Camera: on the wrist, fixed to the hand. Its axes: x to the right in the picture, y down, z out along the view.
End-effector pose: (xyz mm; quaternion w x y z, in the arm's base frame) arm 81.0 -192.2 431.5 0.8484 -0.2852 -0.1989 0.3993
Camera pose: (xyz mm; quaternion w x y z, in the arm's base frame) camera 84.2 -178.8 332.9 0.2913 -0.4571 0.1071 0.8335
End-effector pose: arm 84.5 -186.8 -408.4 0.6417 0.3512 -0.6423 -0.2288
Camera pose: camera 144.9 -132.3 -351.1 0.6990 -0.2558 -0.6106 0.2705
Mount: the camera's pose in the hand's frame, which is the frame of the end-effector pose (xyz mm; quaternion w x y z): 1.7 68.5 -72.2 0.6890 -0.0962 0.0936 0.7123
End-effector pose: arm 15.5 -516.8 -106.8 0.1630 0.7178 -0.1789 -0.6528
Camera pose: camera 84.5 -578.0 -69.4 0.6631 0.4125 -0.5565 -0.2837
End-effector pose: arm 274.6 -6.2 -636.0 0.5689 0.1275 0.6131 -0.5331
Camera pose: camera 285.8 78.0 -687.8 0.7265 0.5197 0.4361 0.1088
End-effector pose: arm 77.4 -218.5 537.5 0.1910 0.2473 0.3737 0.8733
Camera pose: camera 24.3 -302.3 546.0 0.5016 -0.3365 -0.0152 -0.7968
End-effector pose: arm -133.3 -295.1 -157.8 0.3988 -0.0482 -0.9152 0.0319
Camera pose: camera -77.2 -225.4 -114.1 0.3331 -0.7264 -0.5620 0.2135
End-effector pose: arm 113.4 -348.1 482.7 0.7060 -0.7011 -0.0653 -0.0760
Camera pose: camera 127.7 -419.9 415.3 0.4792 -0.5903 0.5278 0.3786
